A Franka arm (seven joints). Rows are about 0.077 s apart.
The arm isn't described. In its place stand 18 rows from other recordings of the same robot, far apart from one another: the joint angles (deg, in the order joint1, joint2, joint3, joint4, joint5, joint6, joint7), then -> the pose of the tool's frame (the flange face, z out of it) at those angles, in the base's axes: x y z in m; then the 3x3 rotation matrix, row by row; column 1 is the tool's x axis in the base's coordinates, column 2 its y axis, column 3 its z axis.
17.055 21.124 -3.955 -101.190 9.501 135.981 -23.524 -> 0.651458 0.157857 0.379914; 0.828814 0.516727 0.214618; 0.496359 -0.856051 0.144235; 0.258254 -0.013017 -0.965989
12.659 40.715 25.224 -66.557 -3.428 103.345 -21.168 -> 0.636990 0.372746 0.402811; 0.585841 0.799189 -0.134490; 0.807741 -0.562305 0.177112; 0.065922 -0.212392 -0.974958
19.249 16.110 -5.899 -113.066 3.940 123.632 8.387 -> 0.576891 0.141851 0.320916; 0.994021 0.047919 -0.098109; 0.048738 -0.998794 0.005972; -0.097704 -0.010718 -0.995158
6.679 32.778 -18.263 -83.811 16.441 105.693 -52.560 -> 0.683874 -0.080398 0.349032; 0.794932 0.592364 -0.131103; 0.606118 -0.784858 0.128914; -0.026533 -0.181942 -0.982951
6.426 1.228 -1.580 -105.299 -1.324 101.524 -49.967 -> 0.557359 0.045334 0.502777; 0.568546 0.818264 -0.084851; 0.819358 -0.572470 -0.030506; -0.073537 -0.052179 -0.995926
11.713 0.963 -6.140 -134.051 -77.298 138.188 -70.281 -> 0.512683 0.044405 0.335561; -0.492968 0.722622 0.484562; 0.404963 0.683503 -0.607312; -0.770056 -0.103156 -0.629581
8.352 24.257 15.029 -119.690 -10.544 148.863 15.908 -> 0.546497 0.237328 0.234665; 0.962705 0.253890 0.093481; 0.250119 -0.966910 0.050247; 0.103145 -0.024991 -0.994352
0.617 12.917 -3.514 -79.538 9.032 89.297 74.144 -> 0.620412 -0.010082 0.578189; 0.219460 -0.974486 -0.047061; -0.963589 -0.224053 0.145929; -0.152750 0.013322 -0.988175
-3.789 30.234 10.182 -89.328 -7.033 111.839 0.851 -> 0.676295 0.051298 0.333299; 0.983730 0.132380 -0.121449; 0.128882 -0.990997 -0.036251; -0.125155 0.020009 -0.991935
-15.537 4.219 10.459 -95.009 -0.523 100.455 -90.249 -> 0.585111 -0.056107 0.557525; 0.083217 0.996267 0.022938; 0.996522 -0.083292 0.002343; 0.004245 0.022664 -0.999734
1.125 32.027 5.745 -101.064 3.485 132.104 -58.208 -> 0.656452 0.074775 0.248274; 0.472314 0.881098 -0.024203; 0.878377 -0.468216 0.096059; 0.073305 -0.066629 -0.995081
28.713 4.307 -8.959 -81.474 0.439 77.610 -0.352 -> 0.520286 0.191850 0.634496; 0.929477 0.344642 -0.131508; 0.340766 -0.938729 -0.051643; -0.141249 0.003187 -0.989969
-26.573 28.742 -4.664 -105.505 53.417 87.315 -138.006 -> 0.534425 -0.216772 0.253697; 0.083611 0.996382 0.015207; 0.422870 -0.049294 0.904849; 0.902325 -0.069225 -0.425461
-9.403 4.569 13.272 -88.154 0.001 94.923 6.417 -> 0.585388 0.034220 0.603244; 0.998214 -0.045092 0.039196; -0.045938 -0.998725 0.020954; 0.038201 -0.022717 -0.999012
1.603 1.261 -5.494 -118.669 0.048 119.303 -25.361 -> 0.548948 -0.037100 0.419111; 0.930700 0.365621 -0.010910; 0.365636 -0.930758 -0.000638; -0.010388 -0.003396 -0.999940
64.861 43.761 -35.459 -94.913 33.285 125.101 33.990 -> 0.550617 0.389410 0.218769; 0.947511 -0.312581 -0.067199; -0.312272 -0.949869 0.015332; -0.068623 0.006457 -0.997622
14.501 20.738 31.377 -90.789 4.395 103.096 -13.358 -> 0.471455 0.437612 0.447676; 0.541708 0.803120 -0.248095; 0.839698 -0.530452 0.116307; -0.038194 -0.271329 -0.961728
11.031 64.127 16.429 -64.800 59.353 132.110 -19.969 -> 0.713926 0.307072 0.149069; 0.997469 -0.064751 0.029375; -0.058964 -0.522402 0.850658; -0.039735 -0.850238 -0.524897
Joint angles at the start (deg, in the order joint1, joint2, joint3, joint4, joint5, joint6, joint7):
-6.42, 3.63, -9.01, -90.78, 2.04, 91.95, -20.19
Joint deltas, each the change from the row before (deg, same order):
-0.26, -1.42, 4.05, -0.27, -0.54, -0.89, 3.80
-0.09, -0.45, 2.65, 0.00, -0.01, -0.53, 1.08
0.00, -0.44, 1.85, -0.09, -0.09, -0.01, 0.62
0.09, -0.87, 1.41, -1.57, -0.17, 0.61, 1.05
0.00, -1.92, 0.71, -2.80, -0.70, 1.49, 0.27
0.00, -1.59, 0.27, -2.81, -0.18, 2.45, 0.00
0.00, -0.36, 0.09, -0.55, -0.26, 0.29, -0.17
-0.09, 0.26, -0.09, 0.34, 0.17, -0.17, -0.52
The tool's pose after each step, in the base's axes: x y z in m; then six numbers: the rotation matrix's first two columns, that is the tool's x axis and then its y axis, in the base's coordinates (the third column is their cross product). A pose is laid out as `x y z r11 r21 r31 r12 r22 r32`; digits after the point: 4 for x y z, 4 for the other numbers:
0.5556 -0.1107 0.5959 0.9961 0.0823 -0.0303 0.0813 -0.9962 -0.0327
0.5568 -0.0859 0.5995 0.9936 0.1083 -0.0318 0.1072 -0.9936 -0.0344
0.5571 -0.0680 0.6031 0.9912 0.1296 -0.0266 0.1287 -0.9912 -0.0320
0.5545 -0.0534 0.5995 0.9901 0.1372 -0.0293 0.1363 -0.9902 -0.0293
0.5465 -0.0469 0.5971 0.9892 0.1448 -0.0222 0.1445 -0.9894 -0.0140
0.5413 -0.0439 0.5926 0.9888 0.1493 -0.0023 0.1493 -0.9888 -0.0049
0.5397 -0.0433 0.5919 0.9880 0.1542 -0.0017 0.1542 -0.9880 0.0001
0.5408 -0.0449 0.5920 0.9872 0.1598 -0.0024 0.1598 -0.9872 -0.0034

